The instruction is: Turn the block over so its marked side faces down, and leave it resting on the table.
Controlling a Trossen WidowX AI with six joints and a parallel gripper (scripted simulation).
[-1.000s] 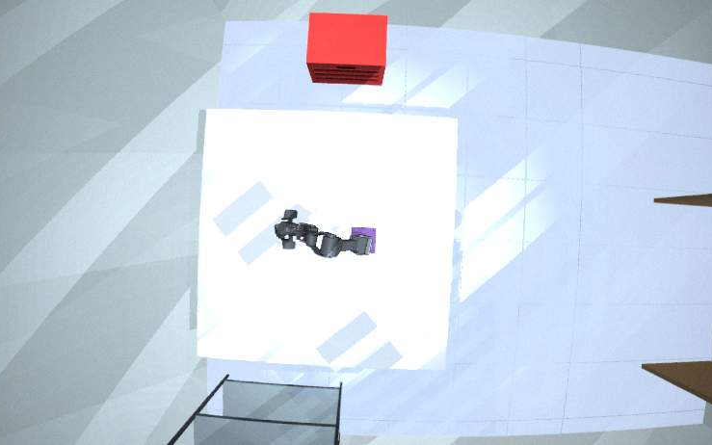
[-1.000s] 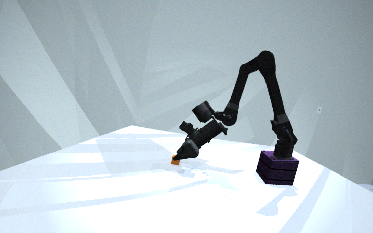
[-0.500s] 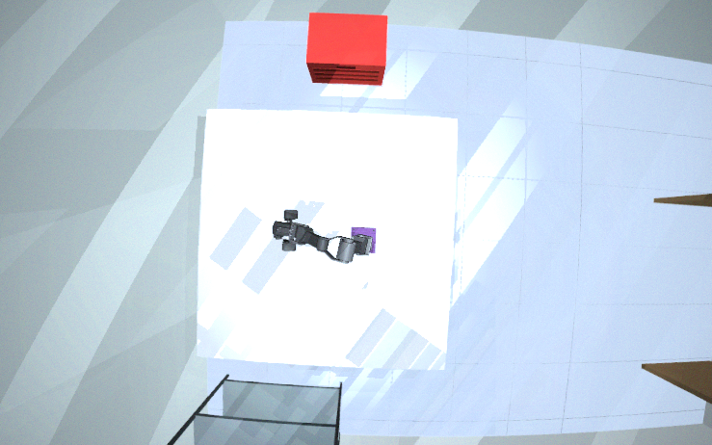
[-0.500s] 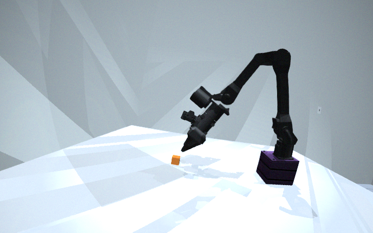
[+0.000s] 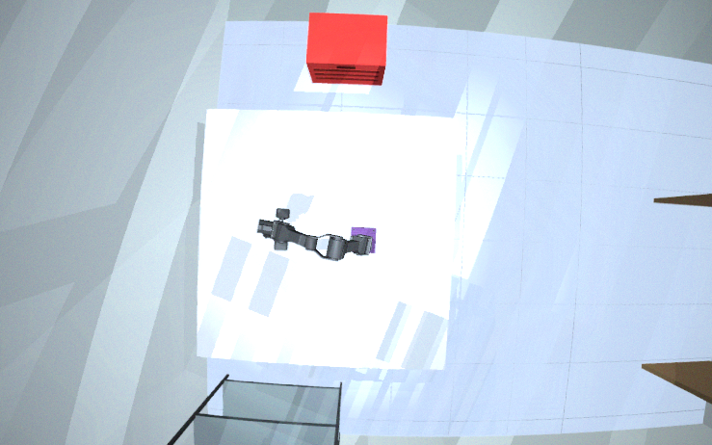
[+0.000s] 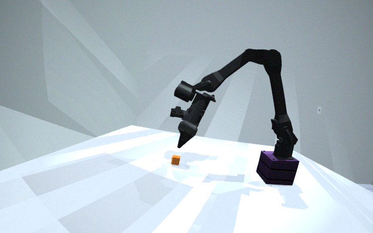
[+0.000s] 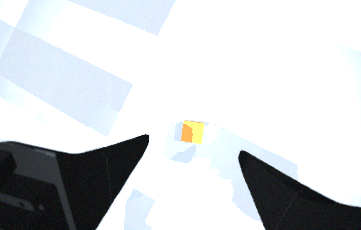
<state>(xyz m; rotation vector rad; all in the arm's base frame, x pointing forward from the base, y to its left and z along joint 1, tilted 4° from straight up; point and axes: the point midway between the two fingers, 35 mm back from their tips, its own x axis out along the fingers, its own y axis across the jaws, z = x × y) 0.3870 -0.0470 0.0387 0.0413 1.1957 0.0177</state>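
Now: gripper tip 6 cm above the orange block.
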